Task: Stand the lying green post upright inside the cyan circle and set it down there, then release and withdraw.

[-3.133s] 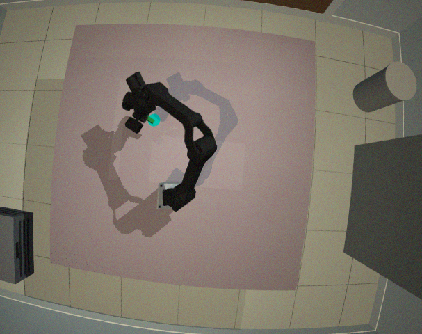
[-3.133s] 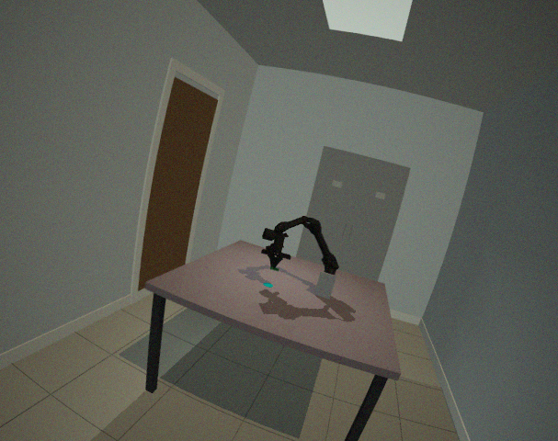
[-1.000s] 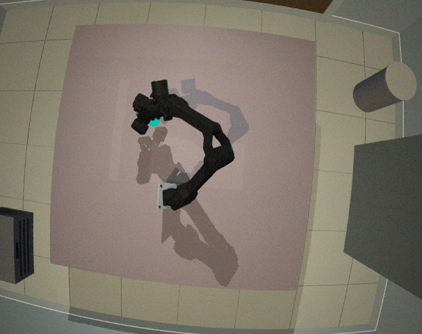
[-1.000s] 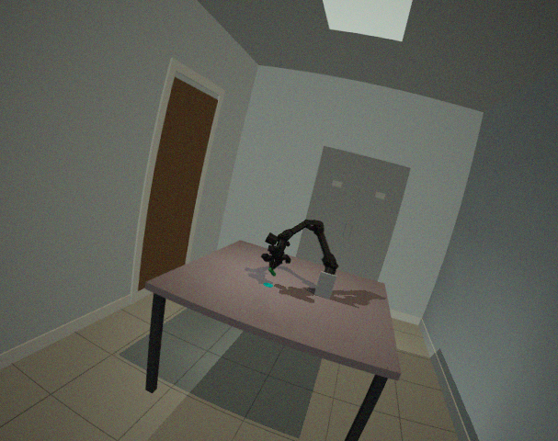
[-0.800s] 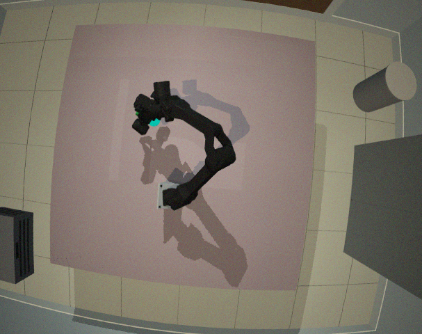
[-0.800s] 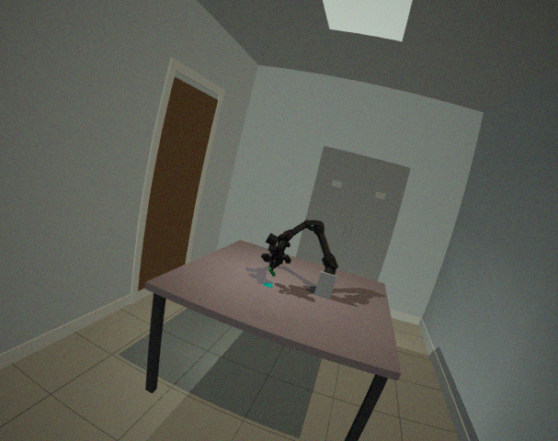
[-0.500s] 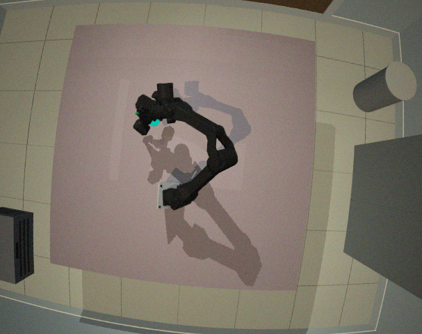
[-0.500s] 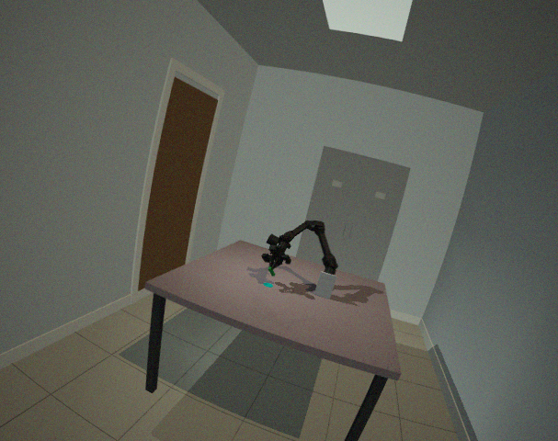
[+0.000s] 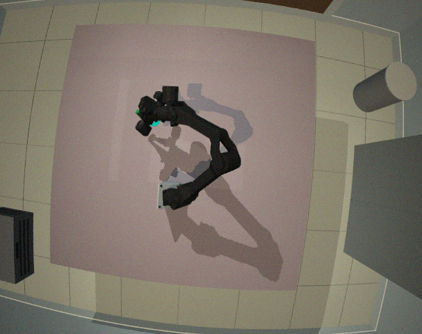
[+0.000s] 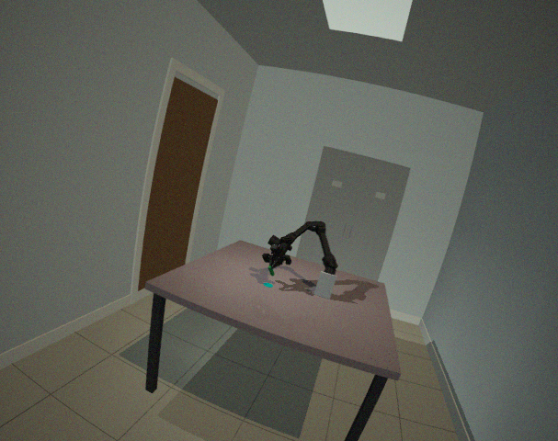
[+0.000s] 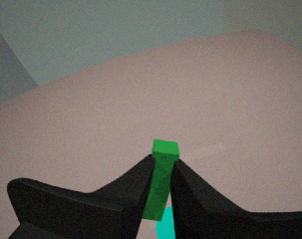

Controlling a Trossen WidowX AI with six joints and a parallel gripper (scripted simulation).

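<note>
My gripper tip is 12 cm above the cyan circle, 4 cm to the left of it and 1 cm past it. The rest, counted from my gripper tip: green post: 2 cm below, 1 cm to the right, 1 cm behind.
</note>
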